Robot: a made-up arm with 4 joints.
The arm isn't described. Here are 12 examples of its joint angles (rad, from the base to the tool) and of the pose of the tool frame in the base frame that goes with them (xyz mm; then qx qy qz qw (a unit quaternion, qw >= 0)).
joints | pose
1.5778 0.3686 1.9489 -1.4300 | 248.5 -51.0 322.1 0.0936 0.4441 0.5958 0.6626
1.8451 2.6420 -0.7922 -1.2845 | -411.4 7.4 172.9 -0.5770 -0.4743 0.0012 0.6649
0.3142 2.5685 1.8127 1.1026 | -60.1 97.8 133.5 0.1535 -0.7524 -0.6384 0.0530
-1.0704 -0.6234 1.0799 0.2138 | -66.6 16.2 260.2 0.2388 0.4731 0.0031 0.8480
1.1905 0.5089 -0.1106 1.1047 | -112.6 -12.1 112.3 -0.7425 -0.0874 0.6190 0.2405
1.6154 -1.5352 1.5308 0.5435 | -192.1 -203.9 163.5 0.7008 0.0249 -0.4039 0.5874
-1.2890 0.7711 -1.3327 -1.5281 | -208.5 471.2 47.1 -0.8872 -0.0671 -0.1049 0.4443
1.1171 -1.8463 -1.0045 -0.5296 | 72.5 122.7 192.3 -0.6871 0.2011 -0.4579 0.5270
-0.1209 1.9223 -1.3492 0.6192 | -117.7 67.5 184.8 -0.3893 -0.6145 0.4473 0.5204
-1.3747 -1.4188 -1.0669 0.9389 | -91.1 210.5 184.1 -0.6928 0.1317 -0.0770 0.7048
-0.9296 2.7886 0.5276 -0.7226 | -0.9 109.2 428.0 -0.0235 -0.0673 0.8996 0.4308
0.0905 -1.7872 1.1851 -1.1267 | -202.2 -86.0 411.1 0.1980 -0.0503 -0.3533 0.9129
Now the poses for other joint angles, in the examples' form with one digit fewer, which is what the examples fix.
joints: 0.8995 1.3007 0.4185 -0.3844
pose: 29 -79 403 -0.181 -0.039 0.824 0.536
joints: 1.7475 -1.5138 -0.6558 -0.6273
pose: 123 -83 268 -0.442 0.401 -0.741 0.309
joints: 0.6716 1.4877 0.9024 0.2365
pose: 13 93 273 -0.390 0.316 0.803 0.323
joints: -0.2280 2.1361 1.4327 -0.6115
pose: 139 249 335 -0.110 0.391 0.817 0.409
